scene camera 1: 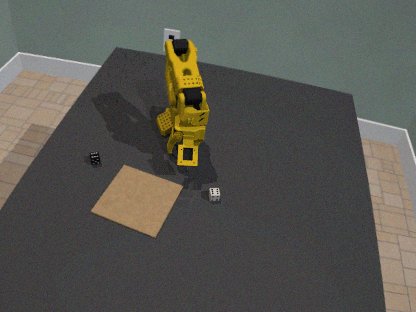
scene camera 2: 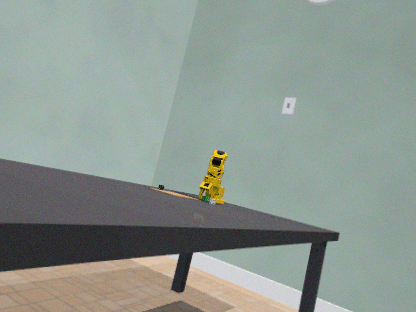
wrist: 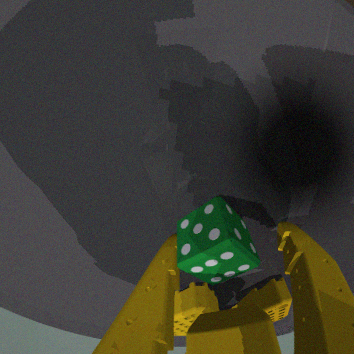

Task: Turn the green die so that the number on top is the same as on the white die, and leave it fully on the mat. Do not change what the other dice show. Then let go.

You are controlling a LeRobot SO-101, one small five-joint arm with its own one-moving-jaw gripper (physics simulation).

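Places are measured from the arm's base along level axes (x ahead, y left, z up), in centimetres.
Where they show: hand, its tool point: [scene camera 2: 209,200] [wrist: 182,244]; arm's base, origin of its link: [wrist: 228,295].
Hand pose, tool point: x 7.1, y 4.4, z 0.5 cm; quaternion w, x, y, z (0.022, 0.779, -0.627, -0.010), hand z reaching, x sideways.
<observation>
Things, the pixels of their top centre, and the offset from my tool point. Level surfaces: height alone.
- green die, centre of its top: [wrist: 220,268] [scene camera 2: 207,196] dx +0.9, dy -1.0, dz +1.5 cm
- white die, centre of its top: [scene camera 1: 214,191] [scene camera 2: 213,198] dx +10.7, dy +7.7, dz +1.5 cm
- tan mat, centre of its top: [scene camera 1: 138,198] [scene camera 2: 173,193] dx +15.5, dy -7.0, dz -0.1 cm
- black die, centre of its top: [scene camera 1: 94,154] [scene camera 2: 161,185] dx +8.0, dy -19.3, dz +1.5 cm
- dark table, height of its surface: dz -0.5 cm
The green die [wrist: 215,240] [scene camera 2: 206,199] is off the mat, close to my gripper. In the wrist view it shows a five, a six on the side toward the gripper, and a third face seen at a slant; which is on top I cannot tell. My gripper [wrist: 230,231] is open, with the die in its gap, close to the left jaw and apart from the right one. In scene camera 1 the arm hides the green die. The white die [scene camera 1: 214,194] [scene camera 2: 213,201] shows six on top. The tan mat [scene camera 1: 137,200] [scene camera 2: 175,193] lies left of the white die.
A black die [scene camera 1: 95,158] [scene camera 2: 161,187] sits on the dark table [scene camera 1: 280,240], beyond the mat's far left corner. The yellow arm [scene camera 1: 184,75] [scene camera 2: 216,170] reaches from the back of the table toward the white die and the mat's right corner.
</observation>
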